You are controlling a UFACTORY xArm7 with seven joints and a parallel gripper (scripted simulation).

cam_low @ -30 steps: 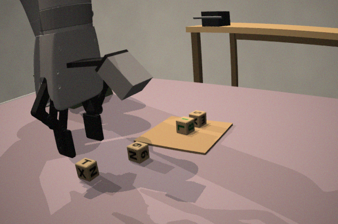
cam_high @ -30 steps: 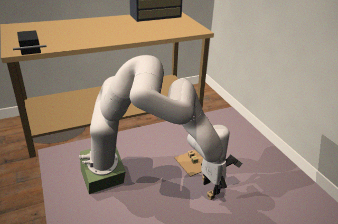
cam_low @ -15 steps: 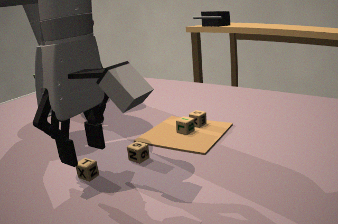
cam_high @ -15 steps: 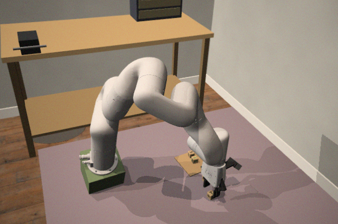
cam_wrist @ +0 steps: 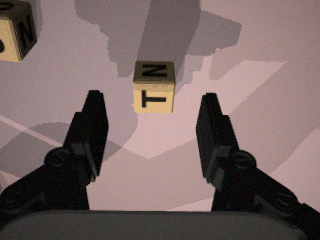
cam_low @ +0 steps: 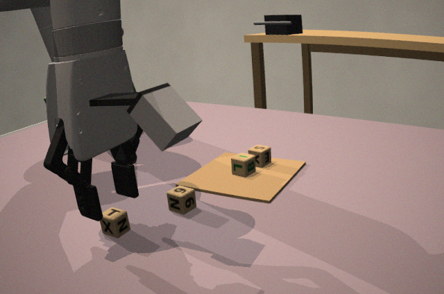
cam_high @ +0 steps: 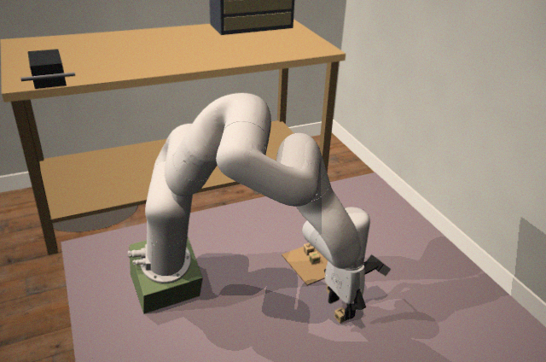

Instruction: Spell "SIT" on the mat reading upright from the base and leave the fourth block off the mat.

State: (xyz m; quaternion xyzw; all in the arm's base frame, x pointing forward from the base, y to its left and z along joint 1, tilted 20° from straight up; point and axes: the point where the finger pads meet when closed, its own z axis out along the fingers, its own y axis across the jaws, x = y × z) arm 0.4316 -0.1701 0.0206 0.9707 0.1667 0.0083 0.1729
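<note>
Right now the wooden block is 40 mm below my hand. The rest, counted from my hand: tan mat: 220 mm to the left, 50 mm below.
</note>
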